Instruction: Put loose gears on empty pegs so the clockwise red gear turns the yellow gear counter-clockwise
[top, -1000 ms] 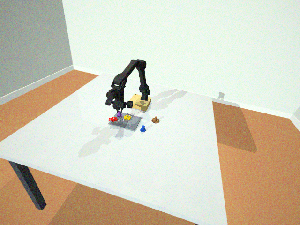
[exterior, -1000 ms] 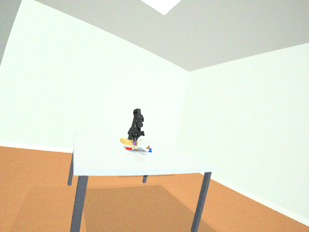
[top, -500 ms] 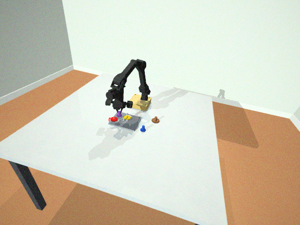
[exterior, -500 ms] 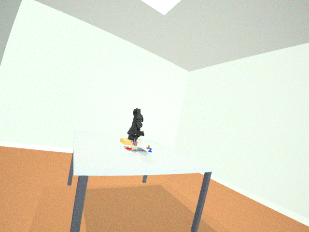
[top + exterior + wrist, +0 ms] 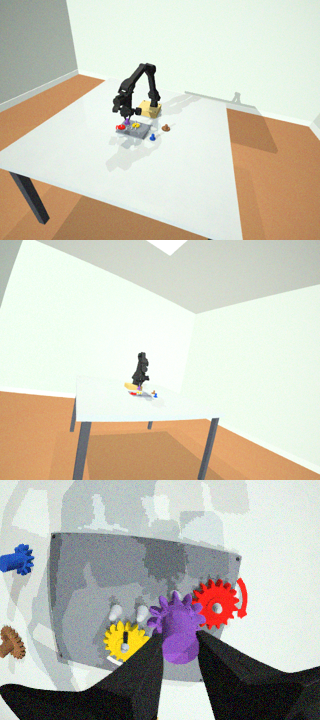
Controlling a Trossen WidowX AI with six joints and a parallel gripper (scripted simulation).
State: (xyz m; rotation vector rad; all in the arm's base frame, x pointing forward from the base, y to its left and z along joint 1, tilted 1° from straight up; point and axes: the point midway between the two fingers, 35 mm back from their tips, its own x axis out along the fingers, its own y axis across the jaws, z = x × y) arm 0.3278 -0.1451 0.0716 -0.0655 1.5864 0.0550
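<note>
The purple gear lies 1 cm below my gripper tip. The rest, counted from my gripper tip: blue gear: 5 cm ahead, 19 cm to the left, 7 cm below; then yellow gear: 5 cm behind, 5 cm to the left, 7 cm below; then red gear: 1 cm behind, 4 cm to the right, 7 cm below.
</note>
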